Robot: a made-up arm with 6 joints.
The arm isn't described. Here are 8 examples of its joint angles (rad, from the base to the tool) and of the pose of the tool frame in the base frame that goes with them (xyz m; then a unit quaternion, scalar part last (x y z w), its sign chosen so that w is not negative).
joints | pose
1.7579 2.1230 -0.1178 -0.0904 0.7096 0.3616 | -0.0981 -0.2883 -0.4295 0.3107 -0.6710 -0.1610 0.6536
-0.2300 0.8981 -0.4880 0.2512 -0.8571 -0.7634 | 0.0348 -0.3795 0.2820 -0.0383 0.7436 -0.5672 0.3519
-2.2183 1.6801 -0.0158 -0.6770 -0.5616 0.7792 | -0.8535 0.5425 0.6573 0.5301 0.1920 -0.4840 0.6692
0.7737 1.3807 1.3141 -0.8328 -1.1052 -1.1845 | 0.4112 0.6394 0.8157 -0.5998 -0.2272 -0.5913 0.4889
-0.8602 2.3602 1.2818 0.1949 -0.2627 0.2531 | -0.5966 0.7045 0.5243 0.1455 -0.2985 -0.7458 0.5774
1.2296 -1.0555 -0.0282 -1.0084 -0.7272 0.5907 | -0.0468 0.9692 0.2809 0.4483 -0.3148 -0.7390 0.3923
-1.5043 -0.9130 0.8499 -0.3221 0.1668 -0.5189 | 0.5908 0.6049 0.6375 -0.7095 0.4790 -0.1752 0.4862
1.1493 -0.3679 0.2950 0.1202 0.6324 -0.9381 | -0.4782 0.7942 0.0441 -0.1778 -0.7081 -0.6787 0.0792
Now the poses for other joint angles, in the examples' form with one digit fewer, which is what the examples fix.
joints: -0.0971 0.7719 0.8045 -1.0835 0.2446 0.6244
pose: 0.899 0.329 0.605 0.314 -0.621 0.625 0.353
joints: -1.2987 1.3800 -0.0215 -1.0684 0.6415 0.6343
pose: 0.406 0.154 1.263 -0.040 -0.758 0.610 0.225
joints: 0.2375 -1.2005 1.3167 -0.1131 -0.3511 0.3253
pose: 0.446 0.220 -0.104 0.232 -0.918 -0.310 0.086
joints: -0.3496 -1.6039 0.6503 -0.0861 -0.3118 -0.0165
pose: 0.071 0.582 -0.093 0.388 -0.801 -0.445 0.098
